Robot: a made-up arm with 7 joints. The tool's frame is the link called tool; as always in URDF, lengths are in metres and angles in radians. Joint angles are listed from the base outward.
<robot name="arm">
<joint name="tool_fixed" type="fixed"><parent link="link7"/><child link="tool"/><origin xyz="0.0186 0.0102 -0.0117" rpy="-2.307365 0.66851 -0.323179"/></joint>
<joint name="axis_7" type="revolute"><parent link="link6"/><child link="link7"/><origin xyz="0 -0.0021 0.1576" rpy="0 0 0"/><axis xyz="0 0 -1"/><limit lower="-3.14" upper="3.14"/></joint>
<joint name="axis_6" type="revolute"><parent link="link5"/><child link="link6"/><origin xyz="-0.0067 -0.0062 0.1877" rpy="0 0 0"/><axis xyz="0 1 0"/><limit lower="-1.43" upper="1.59"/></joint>
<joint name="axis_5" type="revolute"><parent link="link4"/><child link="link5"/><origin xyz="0.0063 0.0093 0.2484" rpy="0 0 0"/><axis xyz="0 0 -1"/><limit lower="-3.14" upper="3.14"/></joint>
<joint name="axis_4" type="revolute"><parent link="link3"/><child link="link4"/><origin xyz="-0.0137 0.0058 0.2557" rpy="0 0 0"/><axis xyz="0 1 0"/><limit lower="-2.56" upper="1.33"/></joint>
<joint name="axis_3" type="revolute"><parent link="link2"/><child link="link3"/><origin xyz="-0.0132 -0.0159 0.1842" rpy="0 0 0"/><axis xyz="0 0 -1"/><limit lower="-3.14" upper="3.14"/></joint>
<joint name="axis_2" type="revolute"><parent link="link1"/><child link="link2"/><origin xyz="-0.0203 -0.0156 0.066" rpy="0 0 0"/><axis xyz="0 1 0"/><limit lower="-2.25" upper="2.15"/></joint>
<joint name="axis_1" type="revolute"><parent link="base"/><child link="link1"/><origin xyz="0.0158 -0.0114 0.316" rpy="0 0 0"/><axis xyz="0 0 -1"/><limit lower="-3.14" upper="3.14"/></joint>
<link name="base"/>
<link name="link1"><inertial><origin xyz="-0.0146 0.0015 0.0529"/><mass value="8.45"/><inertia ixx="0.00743" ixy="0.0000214" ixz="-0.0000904" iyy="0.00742" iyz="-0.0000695" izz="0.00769"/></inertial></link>
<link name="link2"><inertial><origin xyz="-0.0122 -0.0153 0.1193"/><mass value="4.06"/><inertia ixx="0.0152" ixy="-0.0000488" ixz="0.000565" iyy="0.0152" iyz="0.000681" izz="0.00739"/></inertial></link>
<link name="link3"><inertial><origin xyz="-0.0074 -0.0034 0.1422"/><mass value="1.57"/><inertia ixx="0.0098" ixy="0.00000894" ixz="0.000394" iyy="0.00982" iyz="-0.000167" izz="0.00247"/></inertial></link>
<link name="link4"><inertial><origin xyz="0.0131 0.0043 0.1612"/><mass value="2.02"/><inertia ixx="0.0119" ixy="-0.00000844" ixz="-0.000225" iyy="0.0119" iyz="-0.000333" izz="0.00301"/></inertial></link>
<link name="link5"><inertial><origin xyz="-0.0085 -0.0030 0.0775"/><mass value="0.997"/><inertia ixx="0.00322" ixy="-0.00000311" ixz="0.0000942" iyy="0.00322" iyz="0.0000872" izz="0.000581"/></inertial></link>
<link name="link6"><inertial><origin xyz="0.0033 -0.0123 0.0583"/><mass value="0.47"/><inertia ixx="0.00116" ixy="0" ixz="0" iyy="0.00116" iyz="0.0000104" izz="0.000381"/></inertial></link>
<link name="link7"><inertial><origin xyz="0.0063 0.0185 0.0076"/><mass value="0.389"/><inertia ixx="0.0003" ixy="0" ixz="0" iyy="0.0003" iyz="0" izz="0.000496"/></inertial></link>
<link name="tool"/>
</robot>
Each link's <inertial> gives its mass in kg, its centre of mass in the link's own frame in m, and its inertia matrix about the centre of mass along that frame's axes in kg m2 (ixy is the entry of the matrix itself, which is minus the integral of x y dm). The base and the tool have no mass. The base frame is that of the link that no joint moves.
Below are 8 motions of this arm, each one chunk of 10 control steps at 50 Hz.
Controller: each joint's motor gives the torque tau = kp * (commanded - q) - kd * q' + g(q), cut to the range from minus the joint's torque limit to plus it. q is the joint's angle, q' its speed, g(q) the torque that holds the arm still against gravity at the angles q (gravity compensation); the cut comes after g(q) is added. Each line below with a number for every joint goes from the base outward.
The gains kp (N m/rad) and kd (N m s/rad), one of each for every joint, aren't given. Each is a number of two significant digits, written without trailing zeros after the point. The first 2 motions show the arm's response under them.
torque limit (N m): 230 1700 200 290 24 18 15
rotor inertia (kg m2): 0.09 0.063 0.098 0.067 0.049 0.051 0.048
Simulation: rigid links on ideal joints. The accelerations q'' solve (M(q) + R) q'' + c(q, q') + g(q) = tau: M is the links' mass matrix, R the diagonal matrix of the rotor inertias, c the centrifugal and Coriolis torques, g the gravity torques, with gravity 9.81 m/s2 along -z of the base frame. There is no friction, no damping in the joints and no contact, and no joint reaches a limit. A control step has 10 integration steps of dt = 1/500 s. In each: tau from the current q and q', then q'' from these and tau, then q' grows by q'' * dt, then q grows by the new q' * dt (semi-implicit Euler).
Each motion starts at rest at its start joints. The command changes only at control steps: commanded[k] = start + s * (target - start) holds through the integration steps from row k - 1 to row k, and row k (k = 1, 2, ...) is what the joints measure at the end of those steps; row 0 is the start. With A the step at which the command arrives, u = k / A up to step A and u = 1 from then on. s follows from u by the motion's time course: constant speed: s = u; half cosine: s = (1 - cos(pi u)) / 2; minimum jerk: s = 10 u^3 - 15 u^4 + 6 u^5; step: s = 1 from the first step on.
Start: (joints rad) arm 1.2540 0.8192 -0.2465 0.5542 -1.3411 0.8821 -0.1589
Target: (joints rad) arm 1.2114 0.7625 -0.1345 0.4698 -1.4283 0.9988 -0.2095
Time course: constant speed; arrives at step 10
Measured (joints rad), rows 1 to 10:
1: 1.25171 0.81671 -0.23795 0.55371 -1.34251 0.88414 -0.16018
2: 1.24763 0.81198 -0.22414 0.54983 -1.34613 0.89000 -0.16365
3: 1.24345 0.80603 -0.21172 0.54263 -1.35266 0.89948 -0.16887
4: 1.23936 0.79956 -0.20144 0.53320 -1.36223 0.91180 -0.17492
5: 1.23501 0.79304 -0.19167 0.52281 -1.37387 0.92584 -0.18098
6: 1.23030 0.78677 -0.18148 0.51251 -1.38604 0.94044 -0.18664
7: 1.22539 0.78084 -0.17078 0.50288 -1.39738 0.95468 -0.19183
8: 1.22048 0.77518 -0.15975 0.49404 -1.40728 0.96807 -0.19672
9: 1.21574 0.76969 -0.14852 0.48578 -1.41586 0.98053 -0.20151
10: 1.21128 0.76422 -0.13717 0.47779 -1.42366 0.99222 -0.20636
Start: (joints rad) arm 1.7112 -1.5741 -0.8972 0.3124 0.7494 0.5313 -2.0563
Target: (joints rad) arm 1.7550 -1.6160 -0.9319 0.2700 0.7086 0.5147 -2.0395
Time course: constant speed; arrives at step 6
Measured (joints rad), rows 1 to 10:
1: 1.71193 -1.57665 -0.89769 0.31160 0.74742 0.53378 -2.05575
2: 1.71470 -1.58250 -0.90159 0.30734 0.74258 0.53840 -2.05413
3: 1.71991 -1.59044 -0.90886 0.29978 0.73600 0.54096 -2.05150
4: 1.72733 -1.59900 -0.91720 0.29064 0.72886 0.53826 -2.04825
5: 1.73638 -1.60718 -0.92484 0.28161 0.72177 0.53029 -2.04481
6: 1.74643 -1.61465 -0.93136 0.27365 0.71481 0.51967 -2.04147
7: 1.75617 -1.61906 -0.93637 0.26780 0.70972 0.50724 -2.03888
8: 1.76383 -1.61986 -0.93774 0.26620 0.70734 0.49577 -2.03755
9: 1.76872 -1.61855 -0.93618 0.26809 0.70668 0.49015 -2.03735
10: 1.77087 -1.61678 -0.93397 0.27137 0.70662 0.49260 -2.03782
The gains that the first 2 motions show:
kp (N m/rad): 940 5700 550 760 83 55 69
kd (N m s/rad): 14 97 8 24 2.1 1.4 1.6
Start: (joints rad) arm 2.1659 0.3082 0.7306 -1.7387 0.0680 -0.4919 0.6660
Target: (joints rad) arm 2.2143 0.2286 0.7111 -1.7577 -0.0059 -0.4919 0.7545
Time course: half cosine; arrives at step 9
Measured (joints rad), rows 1 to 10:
1: 2.16717 0.30671 0.73055 -1.73846 0.06725 -0.49172 0.66669
2: 2.17133 0.30157 0.73024 -1.73820 0.06430 -0.49086 0.66979
3: 2.17817 0.29243 0.72936 -1.73877 0.05821 -0.48918 0.67698
4: 2.18642 0.28028 0.72745 -1.74068 0.04893 -0.48730 0.68869
5: 2.19477 0.26659 0.72421 -1.74388 0.03715 -0.48613 0.70398
6: 2.20215 0.25303 0.71969 -1.74792 0.02414 -0.48635 0.72086
7: 2.20772 0.24126 0.71451 -1.75223 0.01149 -0.48813 0.73689
8: 2.21094 0.23273 0.70958 -1.75620 0.00087 -0.49115 0.74978
9: 2.21158 0.22850 0.70589 -1.75929 -0.00626 -0.49479 0.75777
10: 2.21090 0.22762 0.70407 -1.76076 -0.00963 -0.49813 0.76053

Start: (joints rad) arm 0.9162 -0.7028 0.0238 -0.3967 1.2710 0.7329 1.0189
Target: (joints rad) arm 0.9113 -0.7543 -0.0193 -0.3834 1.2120 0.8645 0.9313
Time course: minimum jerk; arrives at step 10
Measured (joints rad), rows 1 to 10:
1: 0.91623 -0.70302 0.02361 -0.39645 1.27083 0.73310 1.01871
2: 0.91640 -0.70446 0.02233 -0.39504 1.26959 0.73466 1.01730
3: 0.91675 -0.70821 0.01889 -0.39235 1.26579 0.73981 1.01281
4: 0.91709 -0.71476 0.01301 -0.38924 1.25856 0.75079 1.00372
5: 0.91710 -0.72367 0.00532 -0.38687 1.24844 0.76860 0.98986
6: 0.91645 -0.73372 -0.00296 -0.38600 1.23718 0.79219 0.97276
7: 0.91502 -0.74328 -0.01051 -0.38670 1.22695 0.81857 0.95517
8: 0.91293 -0.75075 -0.01622 -0.38845 1.21950 0.84359 0.94018
9: 0.91052 -0.75515 -0.01953 -0.39030 1.21558 0.86329 0.93018
10: 0.90827 -0.75652 -0.02071 -0.39110 1.21469 0.87523 0.92595

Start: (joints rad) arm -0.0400 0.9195 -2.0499 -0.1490 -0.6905 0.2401 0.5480
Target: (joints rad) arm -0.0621 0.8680 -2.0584 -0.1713 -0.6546 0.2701 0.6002
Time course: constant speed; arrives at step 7
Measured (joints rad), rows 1 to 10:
1: -0.04202 0.91618 -2.05203 -0.15289 -0.68856 0.23873 0.54982
2: -0.04460 0.90955 -2.05411 -0.15670 -0.68451 0.23644 0.55468
3: -0.04720 0.90129 -2.05465 -0.15919 -0.67940 0.23656 0.56212
4: -0.04999 0.89278 -2.05464 -0.16096 -0.67406 0.24113 0.57094
5: -0.05323 0.88472 -2.05514 -0.16279 -0.66881 0.24956 0.57997
6: -0.05698 0.87718 -2.05629 -0.16502 -0.66366 0.25961 0.58853
7: -0.06105 0.86997 -2.05775 -0.16764 -0.65851 0.26889 0.59642
8: -0.06305 0.86616 -2.05702 -0.16656 -0.65528 0.27734 0.60197
9: -0.06424 0.86556 -2.05629 -0.16572 -0.65412 0.28440 0.60426
10: -0.06508 0.86650 -2.05705 -0.16629 -0.65399 0.28747 0.60399

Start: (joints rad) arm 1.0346 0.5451 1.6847 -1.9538 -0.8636 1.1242 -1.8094
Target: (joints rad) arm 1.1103 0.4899 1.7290 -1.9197 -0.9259 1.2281 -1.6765
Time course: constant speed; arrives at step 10
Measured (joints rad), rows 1 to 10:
1: 1.03696 0.54118 1.68652 -1.95351 -0.86515 1.12392 -1.80616
2: 1.04307 0.53575 1.68824 -1.95190 -0.86919 1.12595 -1.79720
3: 1.05128 0.53010 1.69107 -1.94883 -0.87484 1.13225 -1.78363
4: 1.06013 0.52455 1.69597 -1.94495 -0.88123 1.14305 -1.76788
5: 1.06913 0.51915 1.70251 -1.94089 -0.88804 1.15717 -1.75201
6: 1.07816 0.51382 1.70965 -1.93699 -0.89518 1.17287 -1.73709
7: 1.08704 0.50847 1.71643 -1.93328 -0.90251 1.18852 -1.72325
8: 1.09550 0.50306 1.72232 -1.92972 -0.90977 1.20298 -1.71013
9: 1.10338 0.49757 1.72716 -1.92623 -0.91670 1.21570 -1.69730
10: 1.11069 0.49202 1.73108 -1.92282 -0.92313 1.22663 -1.68442

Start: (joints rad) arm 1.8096 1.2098 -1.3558 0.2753 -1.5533 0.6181 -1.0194
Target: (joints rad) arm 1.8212 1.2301 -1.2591 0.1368 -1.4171 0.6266 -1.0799
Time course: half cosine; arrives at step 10
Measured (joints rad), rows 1 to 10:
1: 1.80916 1.20998 -1.35452 0.27393 -1.55236 0.61847 -1.01977
2: 1.80781 1.21075 -1.34963 0.26904 -1.54823 0.61981 -1.02149
3: 1.80586 1.21248 -1.34012 0.25983 -1.53879 0.62217 -1.02553
4: 1.80409 1.21522 -1.32670 0.24654 -1.52337 0.62482 -1.03228
5: 1.80336 1.21865 -1.31101 0.22996 -1.50301 0.62681 -1.04136
6: 1.80432 1.22226 -1.29497 0.21125 -1.48000 0.62755 -1.05177
7: 1.80733 1.22559 -1.28036 0.19185 -1.45718 0.62701 -1.06221
8: 1.81234 1.22825 -1.26865 0.17339 -1.43730 0.62549 -1.07141
9: 1.81893 1.22999 -1.26093 0.15754 -1.42258 0.62347 -1.07832
10: 1.82634 1.23069 -1.25785 0.14583 -1.41447 0.62130 -1.08224

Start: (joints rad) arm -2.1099 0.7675 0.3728 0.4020 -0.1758 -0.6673 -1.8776
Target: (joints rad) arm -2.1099 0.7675 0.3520 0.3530 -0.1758 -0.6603 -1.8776
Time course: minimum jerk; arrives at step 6
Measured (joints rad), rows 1 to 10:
1: -2.10976 0.76760 0.37234 0.40144 -0.17584 -0.66709 -1.87760
2: -2.10905 0.76808 0.36973 0.39819 -0.17609 -0.66579 -1.87759
3: -2.10785 0.76866 0.36432 0.39082 -0.17664 -0.66268 -1.87760
4: -2.10697 0.76880 0.35794 0.38011 -0.17733 -0.65842 -1.87764
5: -2.10726 0.76816 0.35333 0.36882 -0.17770 -0.65516 -1.87772
6: -2.10884 0.76705 0.35178 0.35983 -0.17732 -0.65507 -1.87777
7: -2.11089 0.76628 0.35184 0.35392 -0.17621 -0.65831 -1.87775
8: -2.11256 0.76614 0.35185 0.35082 -0.17481 -0.66309 -1.87764
9: -2.11342 0.76647 0.35157 0.34990 -0.17370 -0.66706 -1.87749
10: -2.11339 0.76695 0.35135 0.35031 -0.17322 -0.66868 -1.87738

